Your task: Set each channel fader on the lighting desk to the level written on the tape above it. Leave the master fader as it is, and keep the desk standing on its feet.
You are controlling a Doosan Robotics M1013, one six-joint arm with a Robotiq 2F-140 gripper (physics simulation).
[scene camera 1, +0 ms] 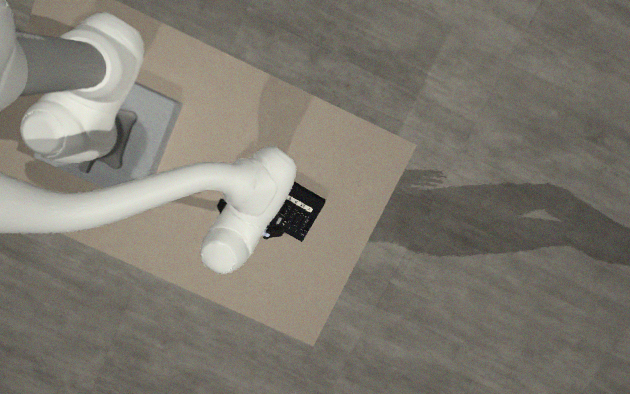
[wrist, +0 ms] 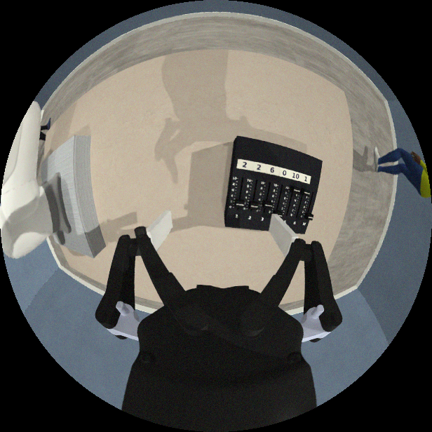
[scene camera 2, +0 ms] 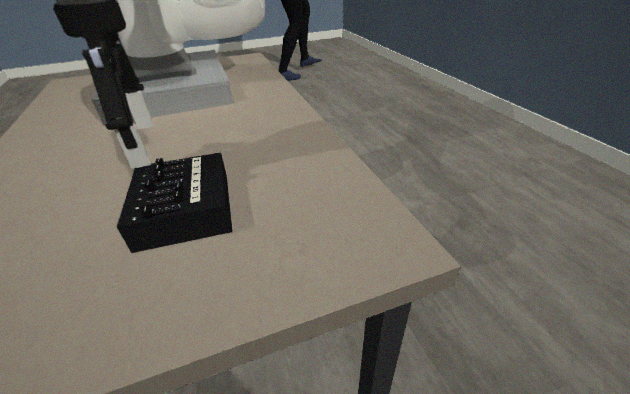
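Where they show: gripper, between the fingertips: [scene camera 2: 143, 144]; arm's base, origin of its link: [scene camera 2: 161, 69].
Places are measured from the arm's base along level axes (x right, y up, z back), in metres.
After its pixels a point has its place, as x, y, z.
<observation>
The black lighting desk [scene camera 1: 313, 200] {-0.052, -0.015, -0.667} [scene camera 2: 182, 238] {0.011, -0.059, -0.694} [wrist: 278, 150] stands upright on the table. Its white tape [scene camera 1: 300, 204] {-0.025, -0.015, -0.635} [scene camera 2: 195, 180] {-0.027, -0.014, -0.618} [wrist: 273, 171] reads 2, 2, 6, 0, 10, 1. In the wrist view, fader 1 [wrist: 240, 204] and fader 2 [wrist: 254, 205] sit low, fader 3 [wrist: 268, 204] slightly higher on its scale. Fader 4 [wrist: 277, 215] is near the bottom, partly hidden by a fingertip. Fader 5 [wrist: 296, 190] and fader 6 [wrist: 305, 192] are near the top; the master [wrist: 309, 216] is low. My gripper [scene camera 2: 142, 143] {0.040, 0.018, -0.520} [wrist: 221, 220] is open and empty, one fingertip at the desk's lower edge; contact is unclear.
The table [scene camera 1: 350, 150] {-0.233, -0.070, -0.713} [scene camera 2: 300, 280] {-0.124, -0.070, -0.829} [wrist: 280, 90] carries the grey base block [scene camera 1: 162, 117] {-0.109, -0.004, -0.158} [scene camera 2: 187, 97] {-0.049, -0.032, -0.176} [wrist: 82, 175] beneath the arm. The arm [scene camera 1: 250, 185] {-0.122, 0.433, -0.524} covers part of the desk in scene camera 1. A person's legs [scene camera 2: 295, 35] show beyond the table, and a person [wrist: 405, 162] shows at right in the wrist view.
</observation>
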